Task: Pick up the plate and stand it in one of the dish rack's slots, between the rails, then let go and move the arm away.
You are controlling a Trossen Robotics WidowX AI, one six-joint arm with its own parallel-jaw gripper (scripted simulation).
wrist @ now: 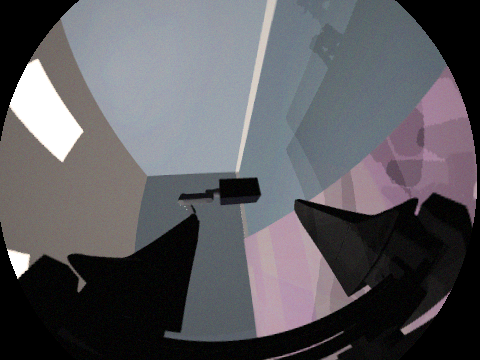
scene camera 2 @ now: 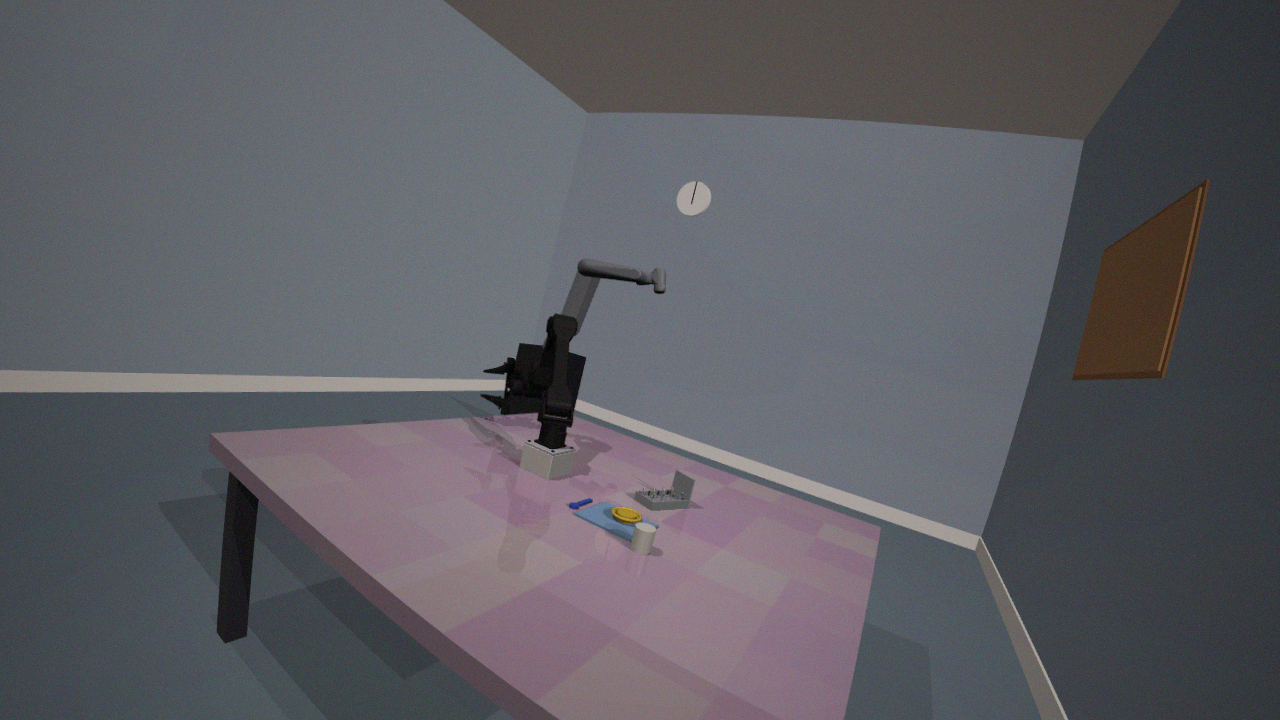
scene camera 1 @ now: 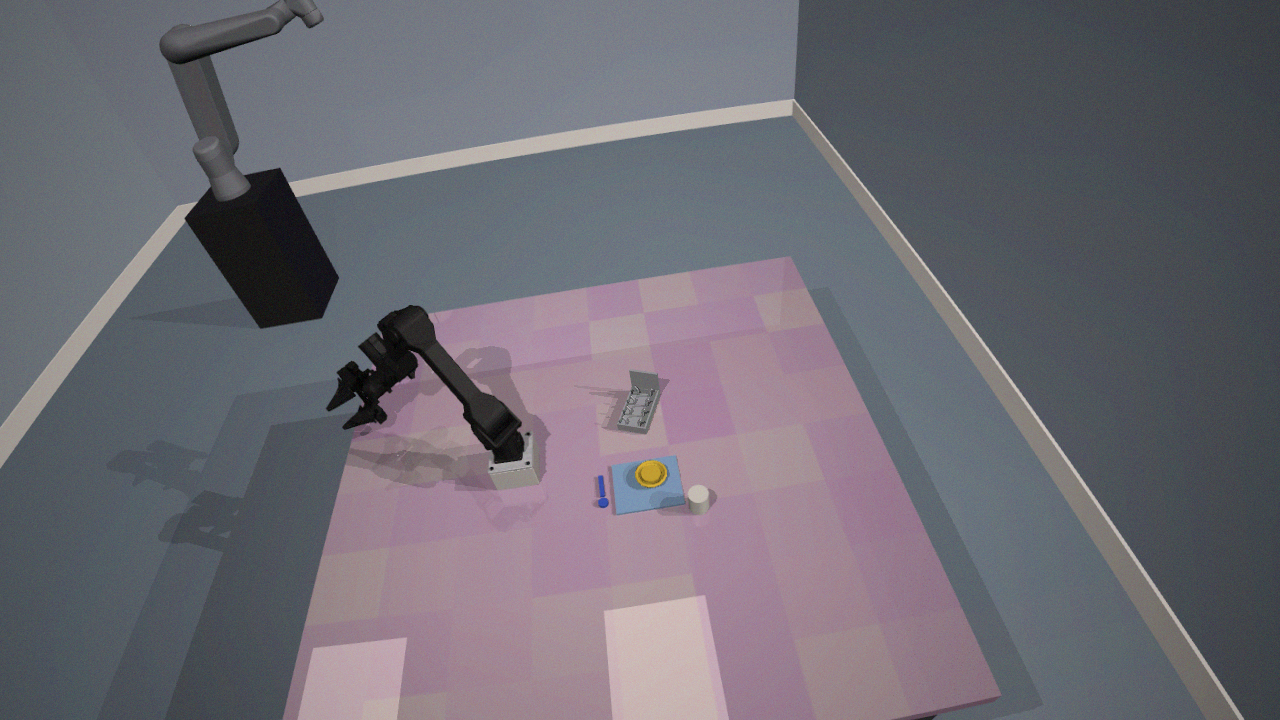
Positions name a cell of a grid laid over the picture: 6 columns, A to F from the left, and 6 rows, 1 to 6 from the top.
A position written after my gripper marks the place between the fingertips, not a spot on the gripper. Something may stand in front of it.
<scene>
My gripper (scene camera 1: B4) is open, with nothing in its grasp. I also see a grey dish rack (scene camera 1: C4).
The grey dish rack shows as well in scene camera 2 (scene camera 2: D5). My gripper shows as well in the wrist view (wrist: D4) and in scene camera 2 (scene camera 2: C4). The wrist view does not show the grey dish rack: it is out of frame.
</scene>
